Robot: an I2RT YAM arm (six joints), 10 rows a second.
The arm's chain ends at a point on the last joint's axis. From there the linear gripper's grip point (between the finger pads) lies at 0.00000 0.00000 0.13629 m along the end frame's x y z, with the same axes.
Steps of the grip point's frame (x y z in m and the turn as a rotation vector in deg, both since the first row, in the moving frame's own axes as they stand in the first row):
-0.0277 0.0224 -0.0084 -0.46 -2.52 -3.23
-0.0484 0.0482 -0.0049 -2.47 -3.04 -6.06
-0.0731 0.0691 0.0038 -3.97 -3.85 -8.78
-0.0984 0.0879 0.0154 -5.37 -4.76 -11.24
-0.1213 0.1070 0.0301 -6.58 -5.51 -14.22
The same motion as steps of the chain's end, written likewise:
-0.0217 0.0211 -0.0083 -0.46 -2.52 -3.23
-0.0415 0.0420 -0.0046 -2.47 -3.04 -6.06
-0.0647 0.0590 0.0044 -3.97 -3.85 -8.78
-0.0884 0.0741 0.0165 -5.37 -4.76 -11.24
-0.1103 0.0900 0.0316 -6.58 -5.51 -14.22

